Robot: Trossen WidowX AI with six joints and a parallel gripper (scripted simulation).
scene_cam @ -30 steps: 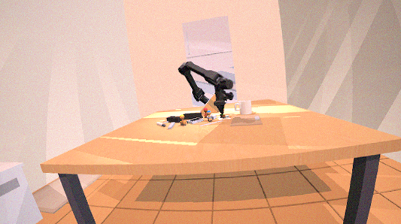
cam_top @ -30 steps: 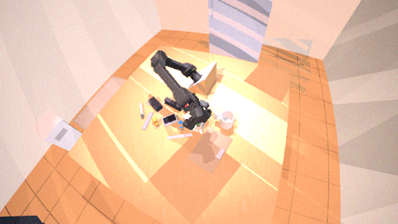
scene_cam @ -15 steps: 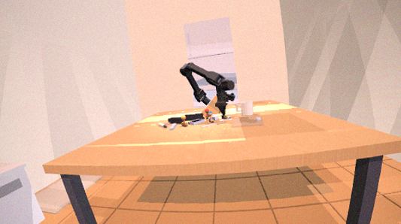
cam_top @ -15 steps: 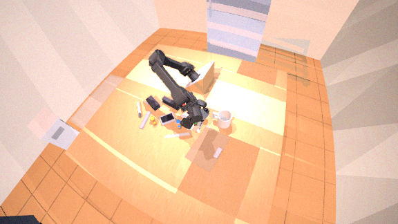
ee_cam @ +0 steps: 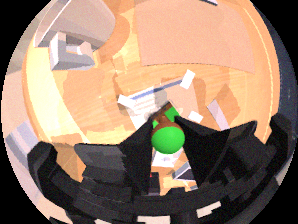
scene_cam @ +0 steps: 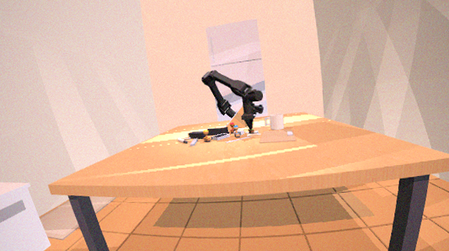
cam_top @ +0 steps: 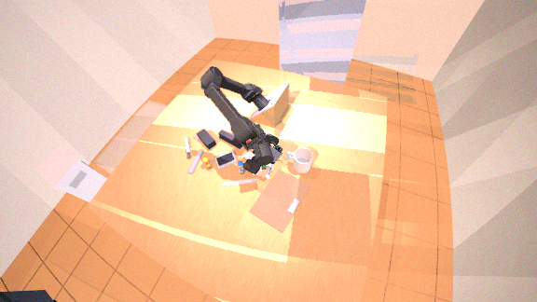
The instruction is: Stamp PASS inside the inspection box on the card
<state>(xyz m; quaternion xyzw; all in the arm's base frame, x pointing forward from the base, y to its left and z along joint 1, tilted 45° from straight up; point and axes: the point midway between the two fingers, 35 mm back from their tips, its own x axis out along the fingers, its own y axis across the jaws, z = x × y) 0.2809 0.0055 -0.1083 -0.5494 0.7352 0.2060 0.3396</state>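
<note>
My gripper tip is now 3 cm above the white card. Round my gripper tip: green-knobbed stamp right at my gripper tip; red stamp 8 cm behind, 11 cm to the right; blue-knobbed stamp 5 cm ahead, 9 cm to the right.
</note>
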